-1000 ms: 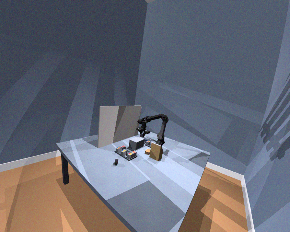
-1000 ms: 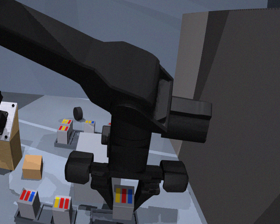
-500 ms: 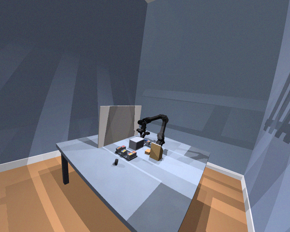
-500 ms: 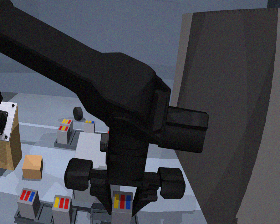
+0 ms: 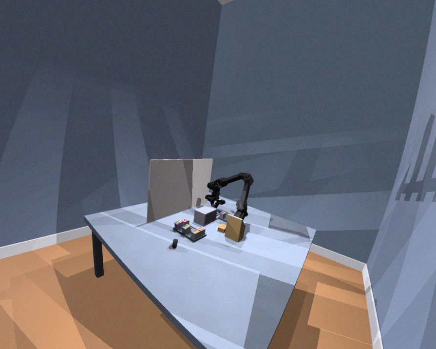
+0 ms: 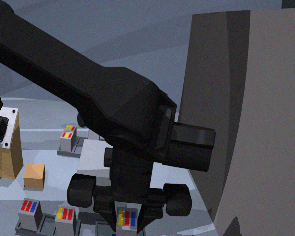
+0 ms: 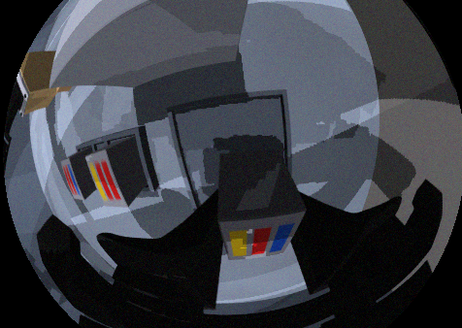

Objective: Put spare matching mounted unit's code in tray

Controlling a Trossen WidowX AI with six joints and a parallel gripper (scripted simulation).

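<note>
Right now the dark tray is 4 cm below my gripper tip and 1 cm behind it. The rest, counted from my gripper tip: white panel (19 cm to the left, 19 cm ahead, 18 cm above); then orange block (24 cm behind, 17 cm to the left, 3 cm below); then grey mounted unit (18 cm to the left, 6 cm behind, 1 cm above).
</note>
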